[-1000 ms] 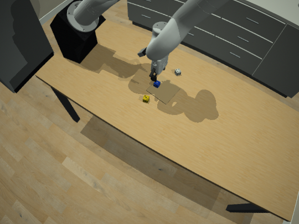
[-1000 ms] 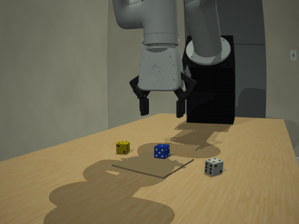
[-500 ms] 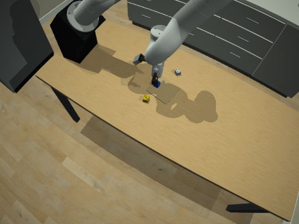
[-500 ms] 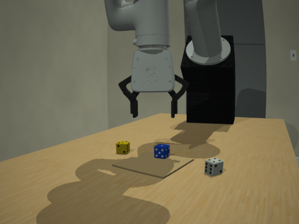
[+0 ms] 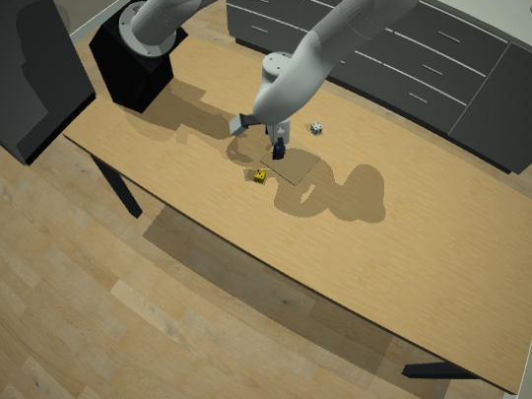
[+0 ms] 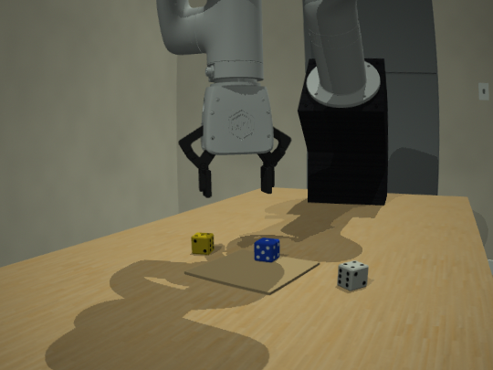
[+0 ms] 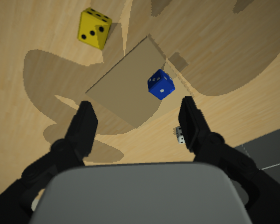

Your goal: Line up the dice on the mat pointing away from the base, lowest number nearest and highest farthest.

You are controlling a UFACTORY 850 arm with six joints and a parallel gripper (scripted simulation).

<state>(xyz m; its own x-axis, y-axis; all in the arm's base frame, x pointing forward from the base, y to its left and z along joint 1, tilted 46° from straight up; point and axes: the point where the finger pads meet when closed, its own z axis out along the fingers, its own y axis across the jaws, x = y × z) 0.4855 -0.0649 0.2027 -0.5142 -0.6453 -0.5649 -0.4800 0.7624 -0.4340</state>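
Right now the yellow die is 10 cm below my hand, 7 cm to the right of it and 1 cm behind it. Also, from my hand: white die: 19 cm to the left, 10 cm below, 6 cm ahead; tan mat: 11 cm below, 5 cm to the left, 4 cm ahead; blue die: 9 cm below, 5 cm to the left.
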